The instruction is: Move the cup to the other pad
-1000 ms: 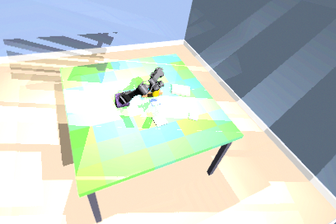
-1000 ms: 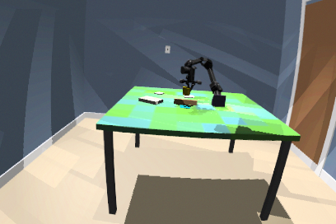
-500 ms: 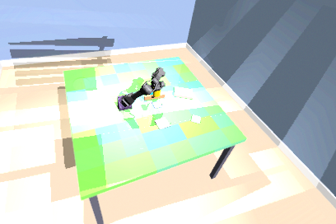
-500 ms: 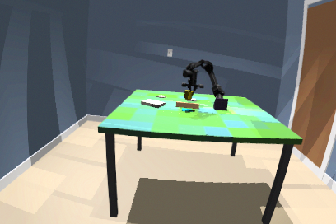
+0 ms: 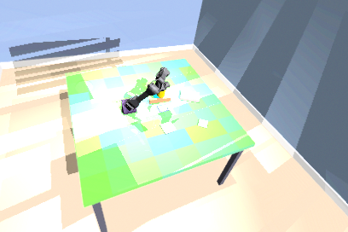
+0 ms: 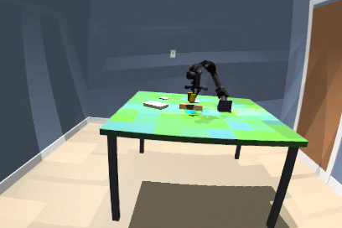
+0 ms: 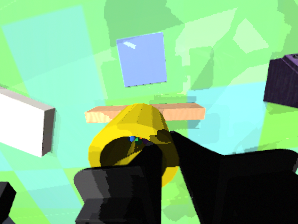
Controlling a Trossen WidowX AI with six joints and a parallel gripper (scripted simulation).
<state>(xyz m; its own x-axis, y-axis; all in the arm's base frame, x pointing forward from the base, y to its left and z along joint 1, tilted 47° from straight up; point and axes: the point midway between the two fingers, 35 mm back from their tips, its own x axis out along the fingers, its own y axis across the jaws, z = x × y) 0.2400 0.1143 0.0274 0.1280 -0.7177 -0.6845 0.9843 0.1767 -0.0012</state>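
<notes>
Now: gripper tip 110 mm above the cyan pad, 90 mm to the right of it and 20 mm short of it. The rest, counted from my gripper tip: yellow cup: 20 mm ahead; wooden bar: 90 mm below, 30 mm ahead; blue pad: 110 mm below, 90 mm to the right, 30 mm ahead.
</notes>
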